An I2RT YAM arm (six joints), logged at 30 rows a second.
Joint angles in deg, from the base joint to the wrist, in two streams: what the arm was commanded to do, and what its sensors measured. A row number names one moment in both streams.
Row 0, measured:
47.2 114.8 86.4 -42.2 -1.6 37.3
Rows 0 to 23, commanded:
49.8 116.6 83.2 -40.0 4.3 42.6
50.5 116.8 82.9 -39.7 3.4 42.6
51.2 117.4 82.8 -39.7 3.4 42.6
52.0 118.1 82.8 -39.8 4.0 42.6
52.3 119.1 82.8 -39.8 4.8 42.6
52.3 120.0 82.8 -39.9 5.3 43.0
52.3 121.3 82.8 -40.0 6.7 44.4
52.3 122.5 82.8 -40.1 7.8 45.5
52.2 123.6 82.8 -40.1 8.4 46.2
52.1 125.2 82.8 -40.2 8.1 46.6
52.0 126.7 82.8 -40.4 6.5 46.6
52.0 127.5 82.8 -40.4 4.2 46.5
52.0 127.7 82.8 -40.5 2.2 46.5
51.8 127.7 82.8 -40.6 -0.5 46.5
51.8 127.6 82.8 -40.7 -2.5 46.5
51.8 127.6 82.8 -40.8 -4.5 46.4
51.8 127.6 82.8 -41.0 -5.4 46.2
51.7 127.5 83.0 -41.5 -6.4 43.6
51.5 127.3 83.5 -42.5 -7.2 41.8
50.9 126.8 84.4 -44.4 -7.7 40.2
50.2 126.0 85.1 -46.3 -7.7 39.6
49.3 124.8 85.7 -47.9 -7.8 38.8
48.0 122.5 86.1 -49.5 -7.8 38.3
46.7 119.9 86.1 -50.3 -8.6 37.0
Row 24, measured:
49.8 121.9 86.7 -47.9 -4.6 40.7
